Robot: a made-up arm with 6 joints.
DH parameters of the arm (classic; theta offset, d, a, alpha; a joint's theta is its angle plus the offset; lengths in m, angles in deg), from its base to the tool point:
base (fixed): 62.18 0 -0.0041 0
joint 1: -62.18 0.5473 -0.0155 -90
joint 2: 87.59 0 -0.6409 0
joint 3: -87.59 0.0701 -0.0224 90
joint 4: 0 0.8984 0.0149 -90
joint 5: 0 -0.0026 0.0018 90
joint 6: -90 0.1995 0.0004 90
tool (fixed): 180 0.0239 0 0
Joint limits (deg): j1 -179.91..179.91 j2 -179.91..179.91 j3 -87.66..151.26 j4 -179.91..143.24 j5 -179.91..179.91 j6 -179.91..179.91
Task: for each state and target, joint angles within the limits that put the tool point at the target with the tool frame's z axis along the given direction. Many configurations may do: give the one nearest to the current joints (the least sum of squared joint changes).
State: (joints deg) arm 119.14 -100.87 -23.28 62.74 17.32 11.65
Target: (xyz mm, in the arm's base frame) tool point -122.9 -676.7 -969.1 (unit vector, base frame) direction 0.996 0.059 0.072
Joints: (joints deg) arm 83.22 -131.01 -37.04 66.41 -6.34 14.40
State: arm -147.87 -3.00 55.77 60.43 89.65 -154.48
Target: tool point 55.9 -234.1 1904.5 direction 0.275 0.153 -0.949
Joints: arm -149.44 -25.83 43.79 47.88 89.91 -179.41
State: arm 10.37 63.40 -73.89 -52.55 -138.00 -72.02
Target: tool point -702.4 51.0 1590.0 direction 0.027 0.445 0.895
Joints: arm 15.97 11.96 -68.81 -69.82 -106.48 -112.39
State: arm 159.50 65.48 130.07 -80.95 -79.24 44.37
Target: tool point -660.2 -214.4 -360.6 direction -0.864 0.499 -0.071
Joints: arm 179.91 88.33 97.77 -59.88 -77.12 88.75
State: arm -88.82 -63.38 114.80 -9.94 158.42 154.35
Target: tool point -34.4 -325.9 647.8 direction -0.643 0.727 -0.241
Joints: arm -119.61 -31.39 143.70 28.12 123.31 103.80
